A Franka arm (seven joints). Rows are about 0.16 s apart.
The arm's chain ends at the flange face. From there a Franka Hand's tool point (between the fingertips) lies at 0.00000 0.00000 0.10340 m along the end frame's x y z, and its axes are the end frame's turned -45 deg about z.
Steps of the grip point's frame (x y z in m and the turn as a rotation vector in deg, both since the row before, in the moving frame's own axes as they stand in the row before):
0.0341, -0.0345, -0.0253, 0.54, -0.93, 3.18
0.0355, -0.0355, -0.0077, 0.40, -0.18, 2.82
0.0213, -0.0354, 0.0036, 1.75, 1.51, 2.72
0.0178, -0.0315, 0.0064, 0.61, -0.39, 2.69
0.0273, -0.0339, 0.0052, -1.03, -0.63, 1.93
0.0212, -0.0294, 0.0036, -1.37, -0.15, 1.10
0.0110, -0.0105, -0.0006, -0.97, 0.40, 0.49
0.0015, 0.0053, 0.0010, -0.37, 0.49, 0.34
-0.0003, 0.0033, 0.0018, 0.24, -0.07, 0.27
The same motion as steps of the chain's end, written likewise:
0.0016, -0.0490, -0.0253, -0.28, -1.04, 3.18
0.0007, -0.0499, -0.0077, 0.16, -0.41, 2.82
-0.0098, -0.0359, 0.0037, 2.31, -0.17, 2.72
-0.0084, -0.0345, 0.0064, 0.16, -0.71, 2.69
-0.0051, -0.0454, 0.0052, -1.17, 0.28, 1.93
-0.0073, -0.0377, 0.0036, -1.07, 0.86, 1.10
-0.0014, -0.0159, -0.0006, -0.40, 0.97, 0.49
0.0037, 0.0028, 0.0010, 0.08, 0.61, 0.34
0.0025, 0.0028, 0.0018, 0.12, -0.22, 0.27

